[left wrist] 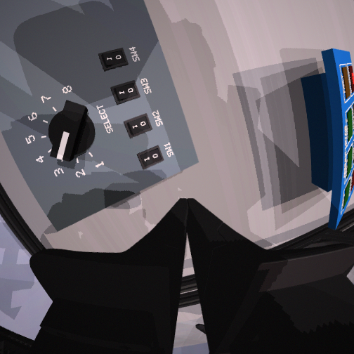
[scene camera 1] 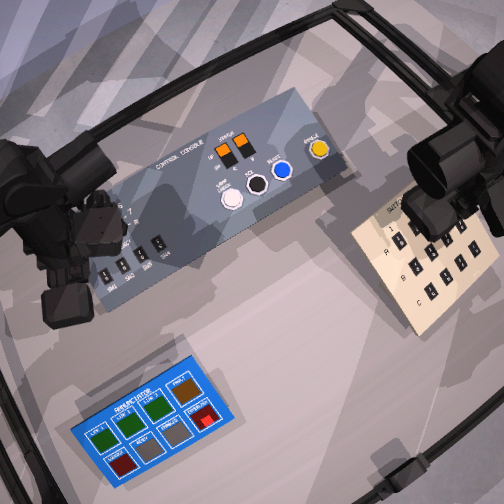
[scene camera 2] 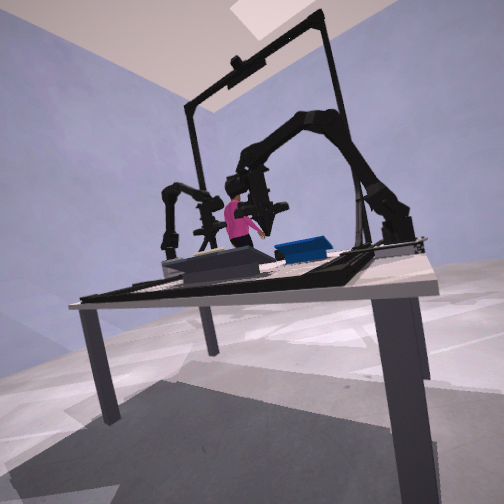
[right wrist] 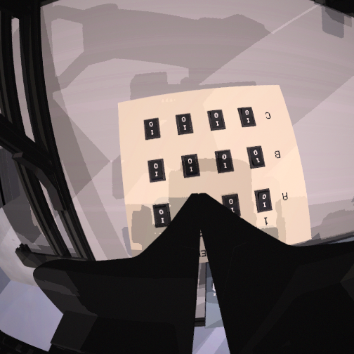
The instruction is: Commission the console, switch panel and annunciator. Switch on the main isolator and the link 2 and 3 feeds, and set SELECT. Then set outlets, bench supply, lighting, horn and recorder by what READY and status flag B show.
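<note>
The grey control console (scene camera 1: 190,200) (scene camera 2: 225,259) has its SELECT knob (left wrist: 71,131) with the white mark at 3. Rockers SW1 (left wrist: 150,157) to SW4 (left wrist: 113,58) show; their tilt is hard to read. Both status flags, A (scene camera 1: 226,155) and B (scene camera 1: 244,145), are orange in the upper half. The blue annunciator (scene camera 1: 227,415) (scene camera 2: 303,246) has a bright red patch in its lower right window; the READY window (scene camera 1: 150,449) is grey. My left gripper (left wrist: 186,204) (scene camera 2: 269,234) is shut and empty, beside the console's SW1 end. My right gripper (right wrist: 197,199) is shut and empty above the cream switch panel (scene camera 1: 420,322) (right wrist: 295,215), hiding A3.
White (scene camera 1: 232,199), black (scene camera 1: 257,184), blue (scene camera 1: 282,170) and yellow (scene camera 1: 319,148) buttons stand on the console. A black frame (scene camera 1: 210,70) borders the table. A person in pink (scene camera 2: 235,220) stands behind the table in scene camera 2.
</note>
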